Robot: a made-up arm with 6 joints.
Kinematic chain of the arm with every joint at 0, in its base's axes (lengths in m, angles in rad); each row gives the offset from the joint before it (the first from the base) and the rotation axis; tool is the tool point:
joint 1: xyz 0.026 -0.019 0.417 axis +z
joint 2: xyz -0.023 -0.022 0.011 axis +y
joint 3: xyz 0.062 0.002 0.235 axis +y
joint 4: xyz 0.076 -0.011 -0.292 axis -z
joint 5: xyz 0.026 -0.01 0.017 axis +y
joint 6: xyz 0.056 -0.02 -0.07 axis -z
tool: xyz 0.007 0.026 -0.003
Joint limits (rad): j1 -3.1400..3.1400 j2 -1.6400..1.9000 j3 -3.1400..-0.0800 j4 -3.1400..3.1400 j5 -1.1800..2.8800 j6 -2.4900..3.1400
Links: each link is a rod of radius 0.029 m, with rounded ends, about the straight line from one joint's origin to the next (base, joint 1, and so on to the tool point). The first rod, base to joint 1, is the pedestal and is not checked.
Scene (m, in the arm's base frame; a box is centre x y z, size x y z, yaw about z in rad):
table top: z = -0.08
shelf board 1: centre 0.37 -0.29 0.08 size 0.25 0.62 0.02 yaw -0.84
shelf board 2: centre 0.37 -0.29 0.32 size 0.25 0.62 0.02 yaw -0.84
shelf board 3: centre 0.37 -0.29 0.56 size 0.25 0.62 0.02 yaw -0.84
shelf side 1: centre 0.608 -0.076 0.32 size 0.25 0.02 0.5 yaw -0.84
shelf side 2: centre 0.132 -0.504 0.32 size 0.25 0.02 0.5 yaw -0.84
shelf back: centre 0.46 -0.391 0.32 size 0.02 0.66 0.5 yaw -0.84
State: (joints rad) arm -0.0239 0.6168 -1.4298 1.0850 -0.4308 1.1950
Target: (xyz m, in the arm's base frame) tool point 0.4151 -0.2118 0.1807
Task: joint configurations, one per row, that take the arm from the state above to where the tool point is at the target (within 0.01 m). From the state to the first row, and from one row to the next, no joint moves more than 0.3 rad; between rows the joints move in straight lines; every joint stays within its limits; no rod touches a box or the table.
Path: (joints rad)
1: 0.1544 0.4806 -1.2295 1.2634 -0.5679 1.2219
2: 0.3328 0.3445 -1.0292 1.4418 -0.7051 1.2487
3: 0.5111 0.2083 -0.8289 1.6202 -0.8422 1.2756
4: 0.4780 0.4640 -0.8153 1.5289 -0.6657 1.2583
5: 0.4449 0.7196 -0.8017 1.4377 -0.4892 1.2410
6: 0.4118 0.9753 -0.7881 1.3465 -0.3127 1.2237
7: 0.2405 1.0332 -0.9879 1.2426 -0.2972 1.2124
8: 0.0693 1.0912 -1.1877 1.1387 -0.2818 1.2011
9: -0.1019 1.1491 -1.3875 1.0348 -0.2663 1.1898

